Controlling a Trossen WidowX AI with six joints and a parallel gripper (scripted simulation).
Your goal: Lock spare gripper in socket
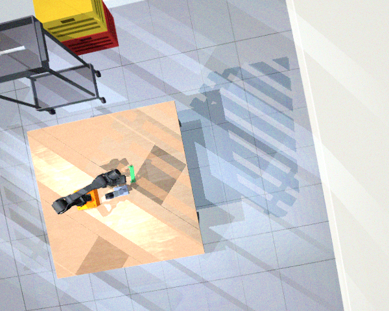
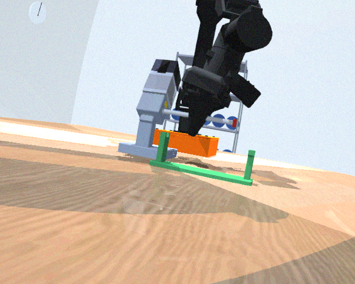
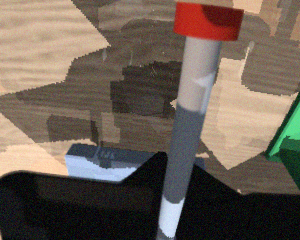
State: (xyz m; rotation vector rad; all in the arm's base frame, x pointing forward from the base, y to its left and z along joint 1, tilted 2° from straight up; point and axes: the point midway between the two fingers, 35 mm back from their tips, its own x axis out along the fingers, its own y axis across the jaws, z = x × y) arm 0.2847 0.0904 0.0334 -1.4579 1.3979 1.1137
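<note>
My gripper tip is 7 cm to the left of the mount and 1 cm past it. Also, from my gripper tip: green cradle: 10 cm ahead, 5 cm to the left, 2 cm below; spare gripper: 8 cm to the right, 7 cm above, 2 cm behind.
</note>
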